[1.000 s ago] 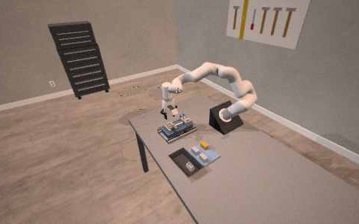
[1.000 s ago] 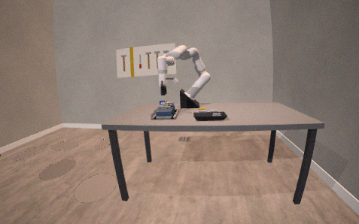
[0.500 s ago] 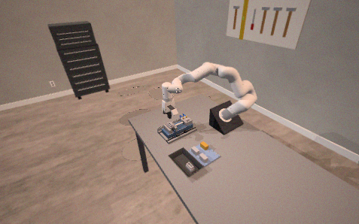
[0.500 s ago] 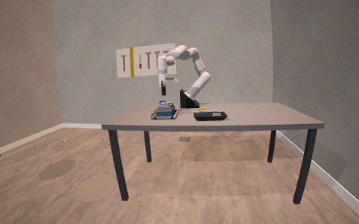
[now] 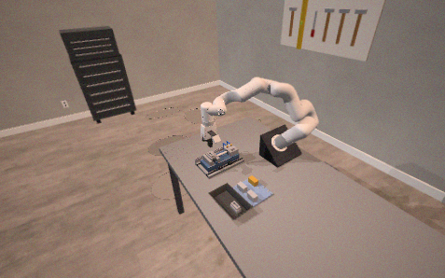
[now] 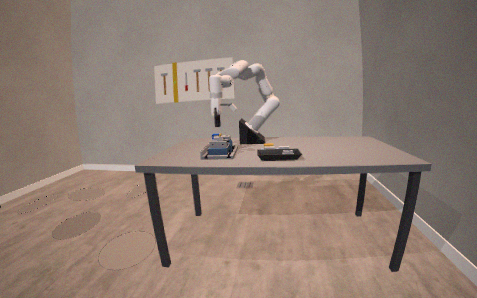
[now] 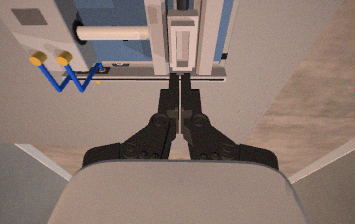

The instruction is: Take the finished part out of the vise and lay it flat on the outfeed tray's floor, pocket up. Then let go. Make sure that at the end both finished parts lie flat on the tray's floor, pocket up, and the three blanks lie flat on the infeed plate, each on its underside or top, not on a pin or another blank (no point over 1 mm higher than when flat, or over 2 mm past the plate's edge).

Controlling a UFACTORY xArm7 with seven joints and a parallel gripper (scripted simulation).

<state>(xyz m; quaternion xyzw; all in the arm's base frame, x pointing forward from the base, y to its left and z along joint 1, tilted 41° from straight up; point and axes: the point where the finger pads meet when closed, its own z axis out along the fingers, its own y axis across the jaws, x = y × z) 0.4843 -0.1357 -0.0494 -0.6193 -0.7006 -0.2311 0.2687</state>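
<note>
Now: hand 12 cm above the vise handle rod and 8 cm past it. Round my hand: vise 16 cm below, 7 cm behind; orange block 29 cm to the left, 17 cm below, 15 cm behind; blue plate 34 cm to the left, 19 cm below, 10 cm behind.
</note>
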